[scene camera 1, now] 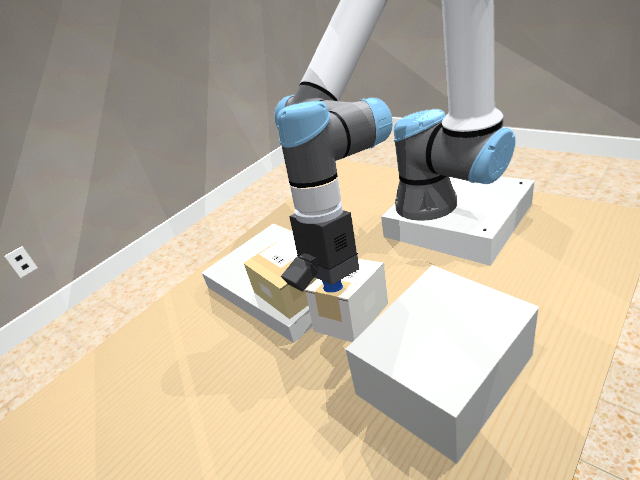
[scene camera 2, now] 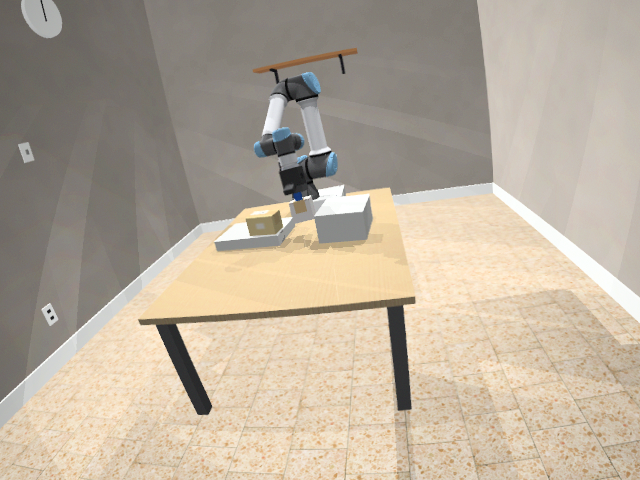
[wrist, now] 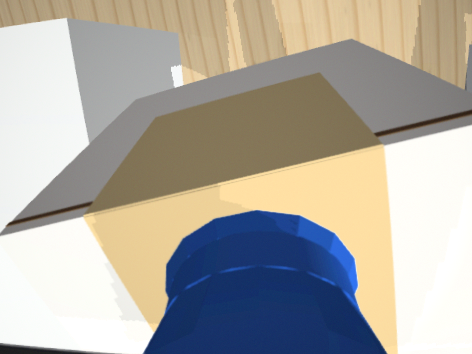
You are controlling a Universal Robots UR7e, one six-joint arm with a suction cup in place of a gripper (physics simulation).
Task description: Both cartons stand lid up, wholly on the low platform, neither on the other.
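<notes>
There's a tall white block (scene camera 1: 438, 361) resting on the table, and a low white platform (scene camera 1: 228, 277) as well. The other scene camera has them too: the tall white block (scene camera 2: 341, 219) and the low white platform (scene camera 2: 237, 237). As for the wrist view, that one shows the tall white block (wrist: 73, 77) along with the suction cup (wrist: 259, 274).
</notes>
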